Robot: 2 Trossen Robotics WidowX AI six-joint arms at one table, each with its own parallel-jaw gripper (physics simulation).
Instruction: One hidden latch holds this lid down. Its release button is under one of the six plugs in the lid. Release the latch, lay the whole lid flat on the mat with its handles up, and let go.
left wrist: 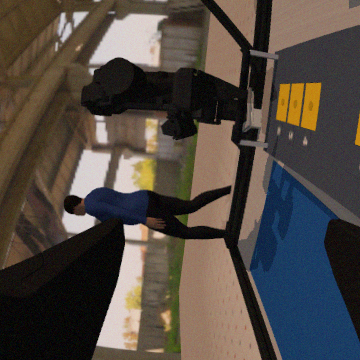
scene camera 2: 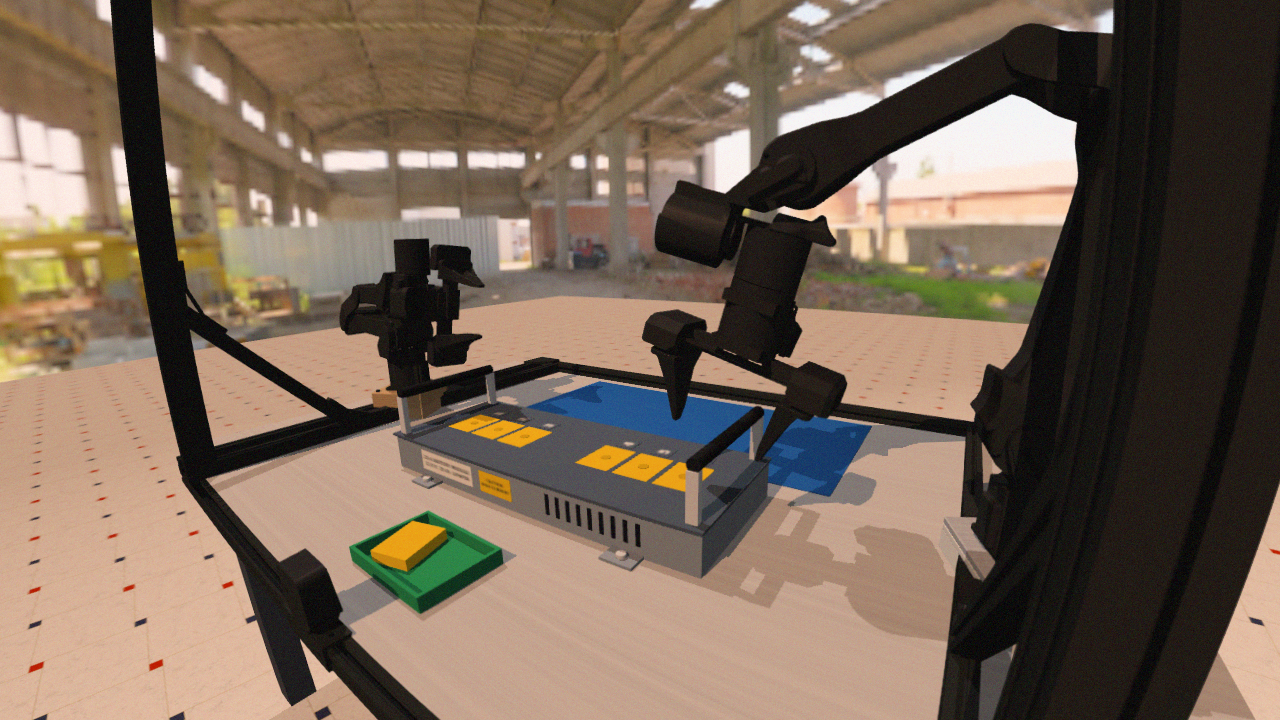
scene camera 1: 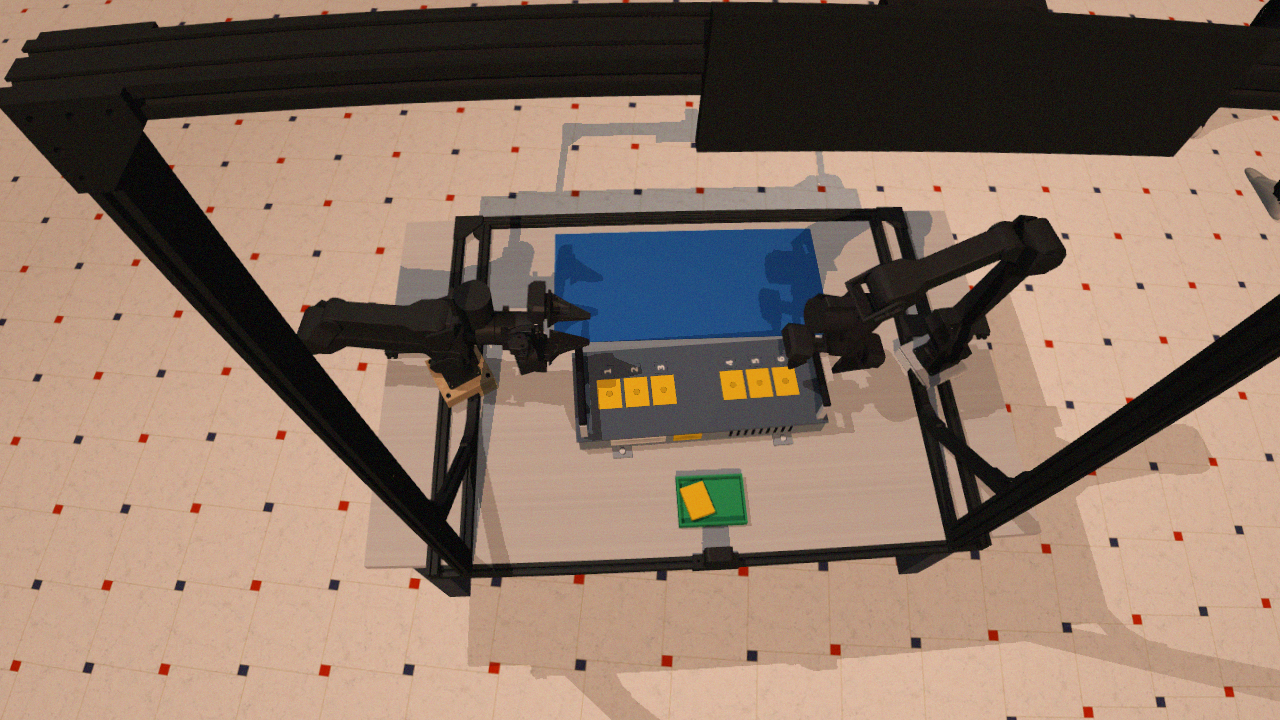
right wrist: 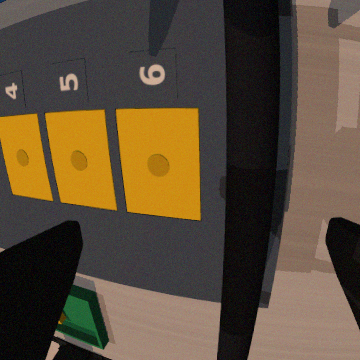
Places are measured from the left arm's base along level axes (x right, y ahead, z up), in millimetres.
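Pixels of known places: left gripper, fingertip midpoint: (left wrist: 229, 232) (scene camera 2: 480, 311) (scene camera 1: 590, 329); right gripper, fingertip midpoint: (left wrist: 246, 94) (scene camera 2: 715, 438) (scene camera 1: 811, 369) (right wrist: 207, 233); left arm's base, link origin: (scene camera 2: 409, 385) (scene camera 1: 459, 368); right arm's base, link origin: (scene camera 1: 933, 357).
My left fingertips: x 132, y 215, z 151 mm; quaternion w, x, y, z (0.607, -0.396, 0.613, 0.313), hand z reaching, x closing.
Note:
For each thing: its middle in the pictures, then the offset to it from my left fingertips. Level surfaces: height alone.
- plug 1, body centre: (scene camera 1: 609, 393) dx +58, dy +1, dz -149 mm
- blue mat, surface height: dz -196 mm
- green tray, body centre: (scene camera 2: 424, 555) (right wrist: 57, 307) (scene camera 1: 710, 500) dx +315, dy +58, dz -189 mm
- loose yellow block, body centre: (scene camera 2: 410, 544) (scene camera 1: 697, 500) dx +303, dy +36, dz -187 mm
The grey lid (scene camera 1: 698, 402) (scene camera 2: 554, 452) (right wrist: 150, 260) lies on its box. Its six yellow plugs sit in their numbered places, among them plug 6 (scene camera 1: 785, 381) (right wrist: 180, 135) and plug 1 (scene camera 1: 609, 394). Black handles stand at both ends, left (scene camera 1: 581, 389) (scene camera 2: 444, 380) and right (scene camera 2: 726, 438) (right wrist: 250, 175). My right gripper (scene camera 2: 718, 437) (right wrist: 207, 233) is open and empty, pointing down above the right handle, which shows between its fingers in the right wrist view. My left gripper (scene camera 1: 588, 327) (scene camera 2: 479, 311) (left wrist: 229, 232) is open and empty, level, off the lid's left rear corner.
The blue mat (scene camera 1: 680, 277) (scene camera 2: 590, 398) (left wrist: 300, 310) lies behind the box. A green tray (scene camera 1: 738, 501) (scene camera 2: 465, 582) (right wrist: 85, 315) with a loose yellow block (scene camera 1: 697, 500) (scene camera 2: 409, 546) stands in front. Black frame rails edge the table. A person (left wrist: 120, 205) shows beyond the frame in the left wrist view.

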